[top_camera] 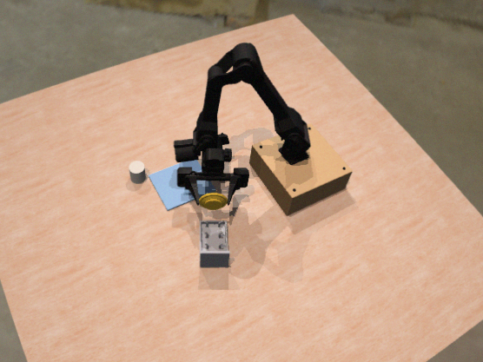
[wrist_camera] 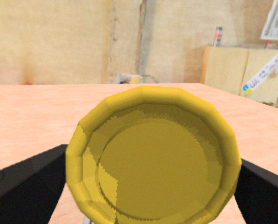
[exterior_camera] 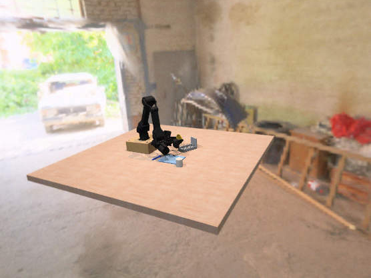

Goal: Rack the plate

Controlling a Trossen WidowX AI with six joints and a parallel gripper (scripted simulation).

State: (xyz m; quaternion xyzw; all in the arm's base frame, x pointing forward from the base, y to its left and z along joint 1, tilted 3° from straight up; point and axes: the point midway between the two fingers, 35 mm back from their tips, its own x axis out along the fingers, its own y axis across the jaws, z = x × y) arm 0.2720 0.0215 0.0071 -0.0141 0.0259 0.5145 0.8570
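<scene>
Now: the grey dish rack 30 mm ahead of my gripper tip, 60 mm to the left of it and 80 mm below it. Round my gripper tip: white cylinder cup (110 mm ahead, 230 mm to the right, 80 mm below); then yellow plate (10 mm to the right); then blue spoon (100 mm behind, 170 mm to the right, 100 mm below).
</scene>
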